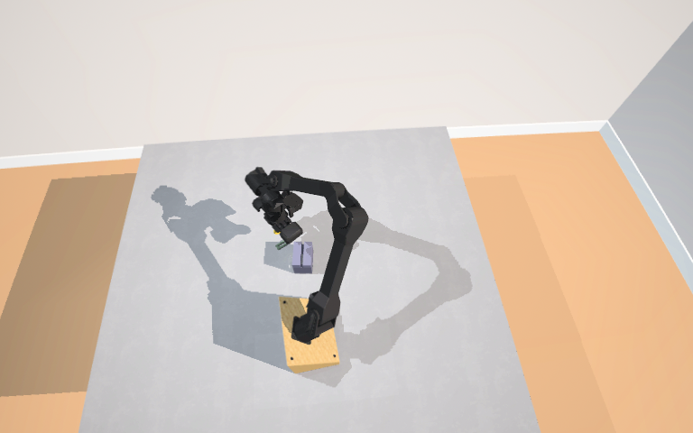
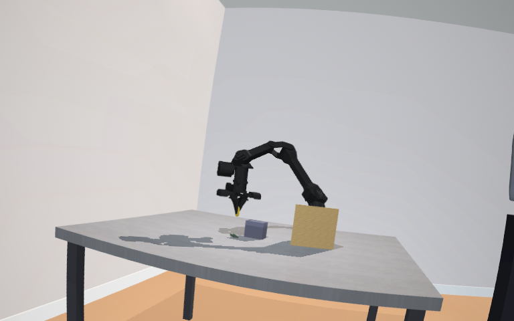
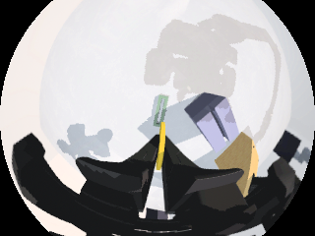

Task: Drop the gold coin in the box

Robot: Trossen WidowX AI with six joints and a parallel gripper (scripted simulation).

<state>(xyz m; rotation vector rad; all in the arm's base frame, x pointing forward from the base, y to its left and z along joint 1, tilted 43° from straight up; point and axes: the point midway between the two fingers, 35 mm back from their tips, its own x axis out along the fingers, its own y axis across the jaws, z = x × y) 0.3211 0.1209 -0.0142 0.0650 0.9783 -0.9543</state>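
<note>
Now: gripper tip 1 cm below the coin.
</note>
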